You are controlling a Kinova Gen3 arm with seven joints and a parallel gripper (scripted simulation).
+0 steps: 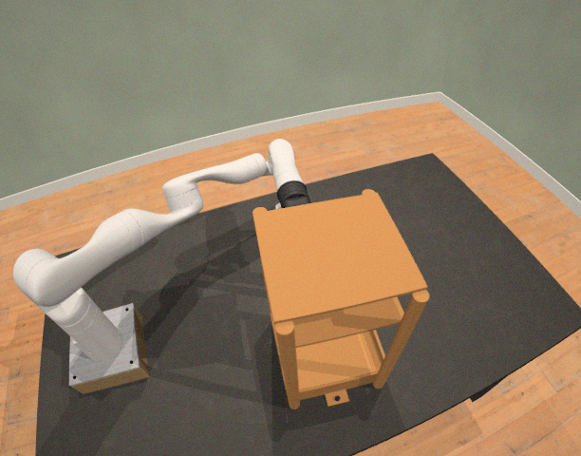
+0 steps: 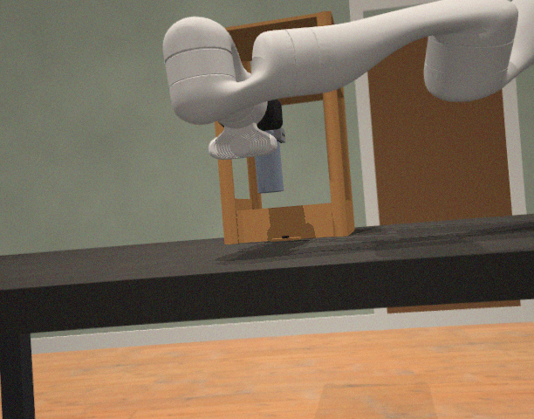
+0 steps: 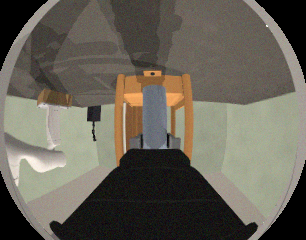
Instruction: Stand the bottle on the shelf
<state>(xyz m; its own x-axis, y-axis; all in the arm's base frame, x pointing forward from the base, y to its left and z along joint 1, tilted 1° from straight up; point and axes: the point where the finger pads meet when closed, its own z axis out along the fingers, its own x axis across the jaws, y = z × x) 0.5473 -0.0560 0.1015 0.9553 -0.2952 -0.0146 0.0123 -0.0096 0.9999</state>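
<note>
The shelving unit lies 60 mm behind my hand, 190 mm to the right of it and 20 mm above it. The rest, counted from my hand: bottle 20 mm above.
</note>
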